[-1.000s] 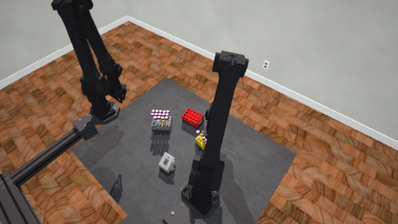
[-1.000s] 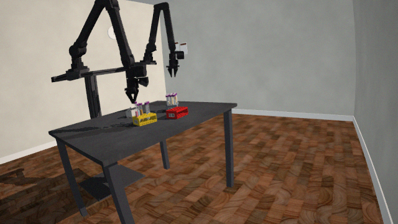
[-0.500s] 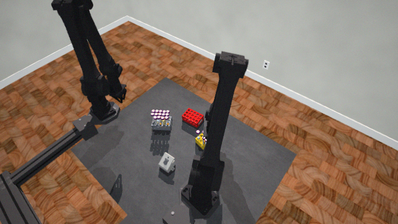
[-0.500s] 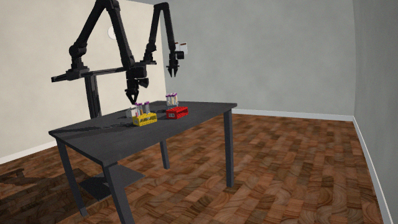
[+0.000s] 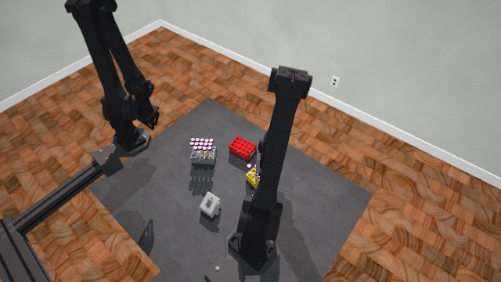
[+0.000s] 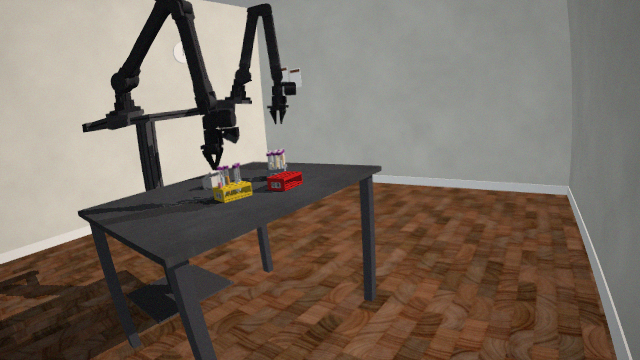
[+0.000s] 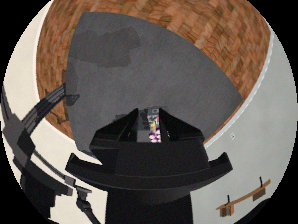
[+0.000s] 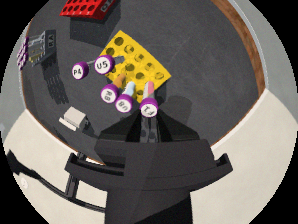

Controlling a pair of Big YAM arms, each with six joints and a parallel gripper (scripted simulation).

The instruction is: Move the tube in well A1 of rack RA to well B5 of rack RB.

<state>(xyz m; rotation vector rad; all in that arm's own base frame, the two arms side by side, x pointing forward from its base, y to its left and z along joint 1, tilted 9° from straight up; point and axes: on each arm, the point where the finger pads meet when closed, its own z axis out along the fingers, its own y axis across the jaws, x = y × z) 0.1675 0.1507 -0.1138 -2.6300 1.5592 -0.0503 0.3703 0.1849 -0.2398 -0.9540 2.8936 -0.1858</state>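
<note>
Right now the yellow rack is 20 mm ahead of my right hand, 60 mm to the left of it and 100 mm below it. From my right hand the other things lie so: red rack (110 mm ahead, 260 mm to the left, 100 mm below).
</note>
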